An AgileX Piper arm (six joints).
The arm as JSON. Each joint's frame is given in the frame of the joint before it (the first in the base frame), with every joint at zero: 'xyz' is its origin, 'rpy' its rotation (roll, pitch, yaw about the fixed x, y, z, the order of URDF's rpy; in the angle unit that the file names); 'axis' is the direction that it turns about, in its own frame. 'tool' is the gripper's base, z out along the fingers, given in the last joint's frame.
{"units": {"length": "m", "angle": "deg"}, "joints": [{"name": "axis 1", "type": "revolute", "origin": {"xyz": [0.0, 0.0, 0.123], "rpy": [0.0, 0.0, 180.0]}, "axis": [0.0, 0.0, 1.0]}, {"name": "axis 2", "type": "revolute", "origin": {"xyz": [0.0, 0.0, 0.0], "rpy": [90.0, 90.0, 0.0]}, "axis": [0.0, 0.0, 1.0]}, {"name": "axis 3", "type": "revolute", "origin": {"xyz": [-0.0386, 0.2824, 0.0], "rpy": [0.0, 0.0, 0.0]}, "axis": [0.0, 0.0, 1.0]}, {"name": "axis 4", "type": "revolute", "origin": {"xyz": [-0.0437, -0.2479, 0.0], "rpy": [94.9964, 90.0, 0.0]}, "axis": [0.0, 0.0, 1.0]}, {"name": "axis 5", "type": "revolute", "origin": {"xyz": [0.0, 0.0, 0.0], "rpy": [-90.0, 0.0, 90.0]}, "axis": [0.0, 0.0, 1.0]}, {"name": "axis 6", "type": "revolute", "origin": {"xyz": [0.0, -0.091, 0.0], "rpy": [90.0, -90.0, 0.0]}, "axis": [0.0, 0.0, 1.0]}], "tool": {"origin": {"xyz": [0.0, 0.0, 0.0], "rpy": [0.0, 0.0, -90.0]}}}
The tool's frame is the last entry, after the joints.
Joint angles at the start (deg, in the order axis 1, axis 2, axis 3, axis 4, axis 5, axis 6):
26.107 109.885 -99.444 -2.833 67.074 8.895
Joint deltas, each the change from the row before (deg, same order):
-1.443 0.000 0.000 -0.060 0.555 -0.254
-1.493 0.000 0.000 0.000 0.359 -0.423
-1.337 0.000 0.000 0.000 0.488 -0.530
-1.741 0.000 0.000 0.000 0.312 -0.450
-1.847 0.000 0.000 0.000 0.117 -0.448
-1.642 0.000 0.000 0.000 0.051 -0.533
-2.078 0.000 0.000 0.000 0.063 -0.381
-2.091 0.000 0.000 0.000 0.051 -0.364
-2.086 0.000 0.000 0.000 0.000 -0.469
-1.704 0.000 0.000 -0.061 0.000 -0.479
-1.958 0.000 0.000 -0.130 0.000 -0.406
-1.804 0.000 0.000 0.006 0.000 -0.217
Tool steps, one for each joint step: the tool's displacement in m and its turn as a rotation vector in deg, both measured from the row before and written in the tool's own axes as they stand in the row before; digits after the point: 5 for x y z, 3 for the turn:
-0.00032 -0.01049 0.00040 0.571 0.546 1.100
-0.00060 -0.01070 0.00042 0.488 0.366 1.005
-0.00022 -0.00960 0.00038 0.448 0.498 0.752
-0.00064 -0.01243 0.00049 0.525 0.334 1.222
-0.00090 -0.01314 0.00052 0.521 0.147 1.328
-0.00081 -0.01167 0.00047 0.454 0.082 1.046
-0.00084 -0.01478 0.00058 0.571 0.108 1.618
-0.00076 -0.01488 0.00059 0.571 0.100 1.648
-0.00075 -0.01484 0.00059 0.563 0.053 1.539
-0.00056 -0.01221 0.00049 0.517 0.043 1.139
-0.00049 -0.01413 0.00057 0.649 0.053 1.432
-0.00035 -0.01283 0.00055 0.481 0.063 1.521

